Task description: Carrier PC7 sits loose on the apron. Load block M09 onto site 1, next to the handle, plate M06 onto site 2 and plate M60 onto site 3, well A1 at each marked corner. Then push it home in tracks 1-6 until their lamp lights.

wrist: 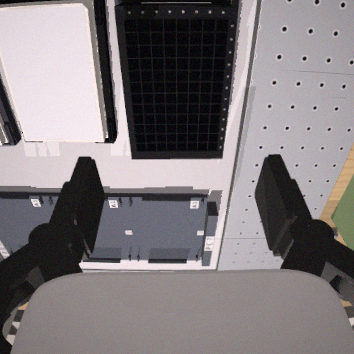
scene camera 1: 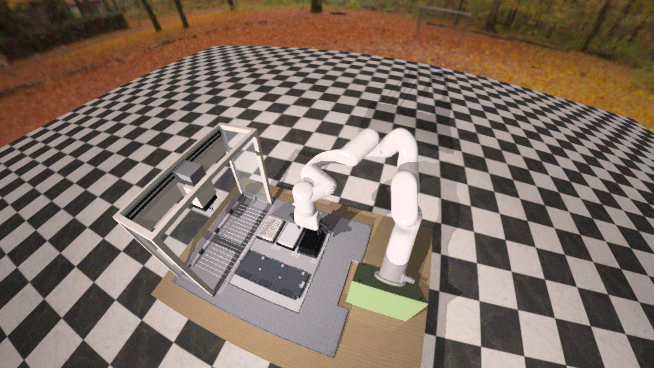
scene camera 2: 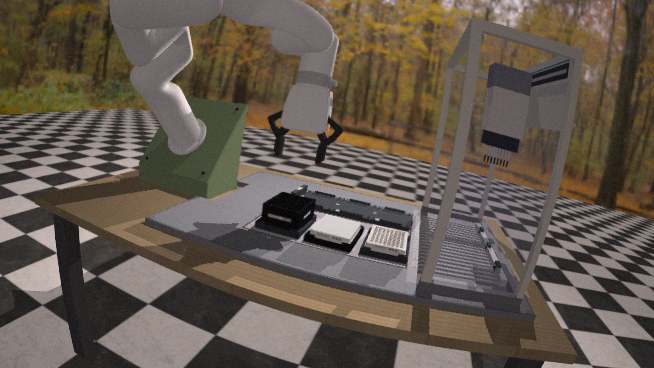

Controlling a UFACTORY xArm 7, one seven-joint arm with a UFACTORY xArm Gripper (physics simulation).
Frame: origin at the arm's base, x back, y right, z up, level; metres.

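Seen in the pictures: gripper, fingertip midpoint: [wrist: 179, 174] [scene camera 1: 309, 229] [scene camera 2: 297, 159]; arm's base, origin of the base link: [scene camera 1: 389, 279] [scene camera 2: 187, 137].
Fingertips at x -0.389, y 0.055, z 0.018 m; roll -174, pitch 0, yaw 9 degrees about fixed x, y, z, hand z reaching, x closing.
Pixels of each thing's top centre, then the offset from my fingertips to it.
- Carrier PC7, middle of its top: [wrist: 92, 242] [scene camera 2: 355, 201] [scene camera 1: 269, 271] dx -0.083, dy -0.220, dz -0.115 m
- deep black gridded block, middle of its top: [wrist: 176, 92] [scene camera 2: 290, 201] [scene camera 1: 311, 238] dx -0.003, dy +0.010, dz -0.091 m
- smooth white-topped plate, middle of its top: [wrist: 49, 81] [scene camera 2: 337, 225] [scene camera 1: 290, 233] dx -0.113, dy -0.004, dz -0.118 m
- cream many-well plate, middle of its top: [scene camera 2: 388, 236] [scene camera 1: 270, 227] dx -0.224, dy -0.023, dz -0.118 m
Carrier PC7 [scene camera 1: 272, 276] [scene camera 2: 370, 212] [wrist: 155, 225] is a dark slate, long tray lying flat on the pale apron. In the wrist view its PC7 tag is at the right end, and white A1 tags mark corners along its upper edge. A deep black gridded block [scene camera 1: 312, 242] [scene camera 2: 289, 206] [wrist: 175, 85], a smooth white-topped plate [scene camera 1: 290, 234] [scene camera 2: 336, 228] [wrist: 50, 75] and a cream many-well plate [scene camera 1: 270, 227] [scene camera 2: 387, 238] stand in a row on dark holders beside the carrier. Their codes are too small to read. My gripper [scene camera 1: 315, 231] [scene camera 2: 299, 158] [wrist: 179, 174] is open and empty, high above the row's black-block end.
The slotted track deck [scene camera 1: 230, 235] [scene camera 2: 457, 255] lies beyond the cream plate, under a tall frame [scene camera 1: 256, 145] [scene camera 2: 465, 125]. A grey-white pipetting head [scene camera 1: 189, 172] [scene camera 2: 506, 107] hangs inside it. The green arm base [scene camera 1: 385, 297] [scene camera 2: 222, 170] stands at the opposite end. No lit lamp can be made out.
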